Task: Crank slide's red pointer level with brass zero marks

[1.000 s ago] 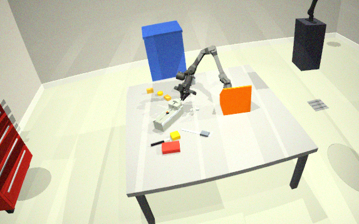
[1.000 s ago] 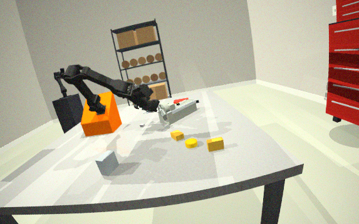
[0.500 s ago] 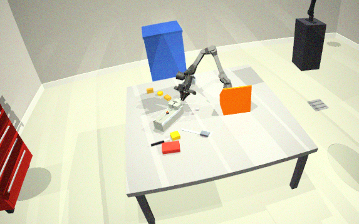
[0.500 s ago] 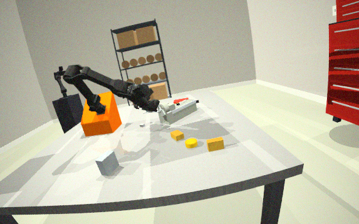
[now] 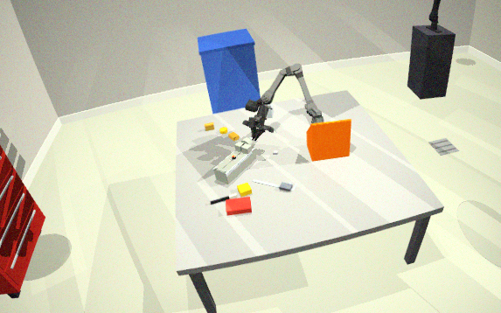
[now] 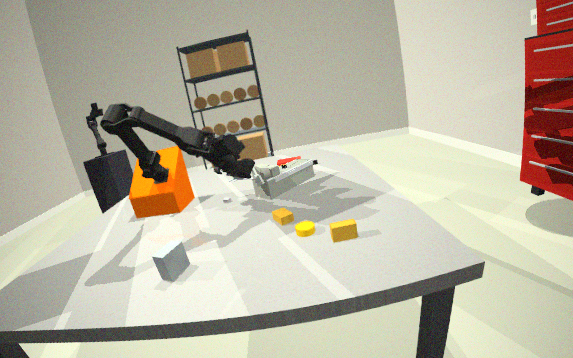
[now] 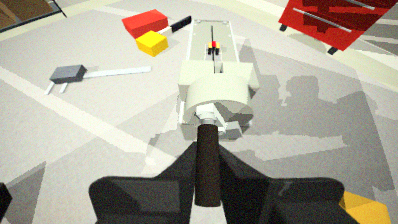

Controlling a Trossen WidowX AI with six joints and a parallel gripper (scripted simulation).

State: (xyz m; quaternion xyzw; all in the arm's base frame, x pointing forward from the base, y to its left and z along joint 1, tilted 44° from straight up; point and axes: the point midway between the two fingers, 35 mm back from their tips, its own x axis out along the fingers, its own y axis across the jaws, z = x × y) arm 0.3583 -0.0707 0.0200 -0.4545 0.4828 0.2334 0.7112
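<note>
Now: gripper tip 20 mm below the dark brown crank handle, 10 mm to the left of it and 10 mm past it. Round my gripper tip: yellow block 310 mm to the left, 80 mm below, 80 mm ahead; grey cube 410 mm to the right, 140 mm behind, 60 mm below; red pointer 120 mm to the left, 120 mm ahead, 10 mm below.
</note>
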